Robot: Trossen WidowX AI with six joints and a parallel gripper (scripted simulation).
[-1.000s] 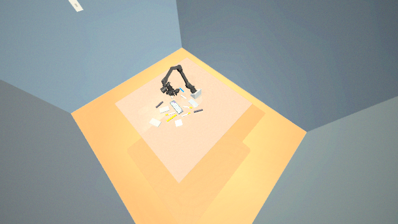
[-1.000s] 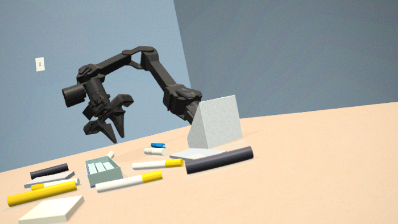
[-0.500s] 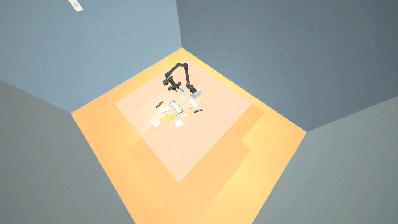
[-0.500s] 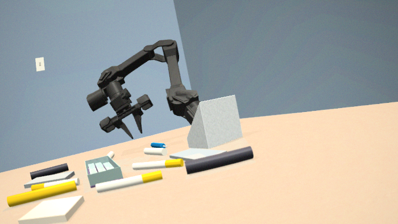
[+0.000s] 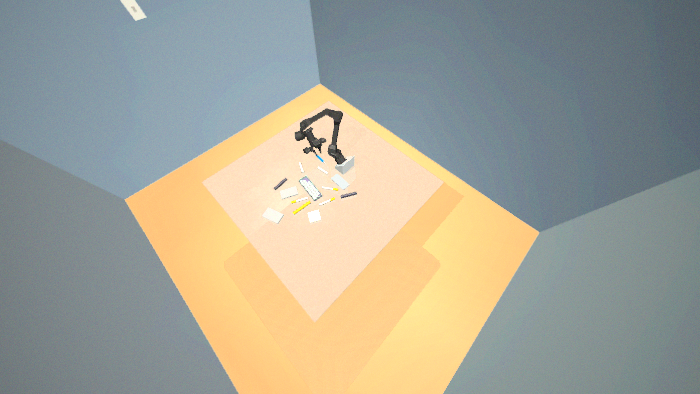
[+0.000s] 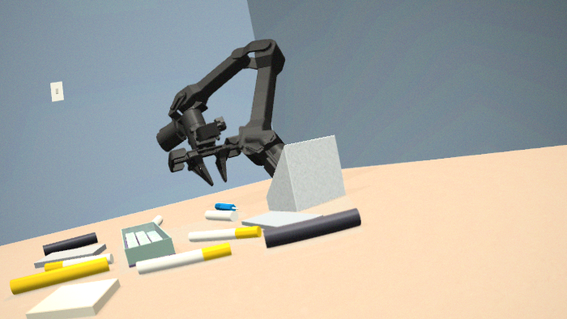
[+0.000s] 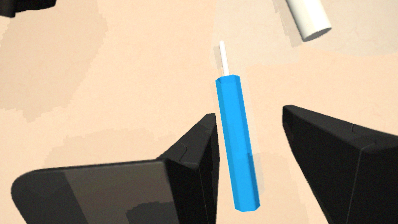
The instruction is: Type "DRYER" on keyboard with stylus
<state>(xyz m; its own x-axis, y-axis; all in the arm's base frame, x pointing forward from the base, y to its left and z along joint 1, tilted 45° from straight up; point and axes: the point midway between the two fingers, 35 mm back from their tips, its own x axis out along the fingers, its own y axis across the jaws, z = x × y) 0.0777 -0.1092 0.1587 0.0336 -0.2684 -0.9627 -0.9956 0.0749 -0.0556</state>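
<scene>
My gripper tip is 2 cm to the right of the blue stylus and 6 cm above it. From my gripper tip the other things lie so: grey pad (3 cm ahead, 26 cm to the left, 6 cm below); then grey stylus tip (5 cm to the left, 6 cm below); then yellow cylinder (38 cm ahead, 23 cm to the left, 6 cm below).
</scene>
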